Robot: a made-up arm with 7 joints. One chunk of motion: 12 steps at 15 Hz.
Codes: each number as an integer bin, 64 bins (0 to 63) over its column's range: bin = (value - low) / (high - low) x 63, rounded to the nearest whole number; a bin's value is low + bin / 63 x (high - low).
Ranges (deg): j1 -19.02..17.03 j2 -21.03..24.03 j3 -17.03..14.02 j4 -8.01..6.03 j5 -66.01..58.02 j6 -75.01..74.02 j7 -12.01..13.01
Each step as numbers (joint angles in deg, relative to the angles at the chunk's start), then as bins.
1 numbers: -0.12 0.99 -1.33 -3.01 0.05 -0.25 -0.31
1 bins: 33 31 32 22 34 32 29
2 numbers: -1.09 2.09 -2.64 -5.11 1.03 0.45 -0.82
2 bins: 31 32 29 13 34 32 28
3 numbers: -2.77 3.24 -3.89 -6.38 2.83 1.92 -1.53
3 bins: 28 34 27 7 35 33 26
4 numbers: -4.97 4.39 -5.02 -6.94 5.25 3.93 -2.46
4 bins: 25 36 24 5 36 33 24
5 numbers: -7.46 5.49 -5.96 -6.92 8.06 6.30 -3.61
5 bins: 20 37 22 5 38 34 21
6 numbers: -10.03 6.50 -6.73 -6.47 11.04 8.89 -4.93
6 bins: 16 38 21 7 39 35 18
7 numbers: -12.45 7.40 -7.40 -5.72 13.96 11.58 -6.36
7 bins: 11 40 20 10 41 37 14
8 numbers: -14.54 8.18 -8.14 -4.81 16.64 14.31 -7.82
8 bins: 8 41 18 14 42 38 11
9 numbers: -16.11 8.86 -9.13 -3.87 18.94 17.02 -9.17
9 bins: 5 42 16 19 43 39 7
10 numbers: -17.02 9.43 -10.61 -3.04 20.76 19.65 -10.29
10 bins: 3 43 13 22 44 40 4
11 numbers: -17.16 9.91 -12.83 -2.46 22.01 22.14 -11.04
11 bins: 3 43 9 25 45 41 2
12 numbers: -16.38 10.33 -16.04 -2.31 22.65 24.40 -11.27
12 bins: 5 44 2 26 45 42 2
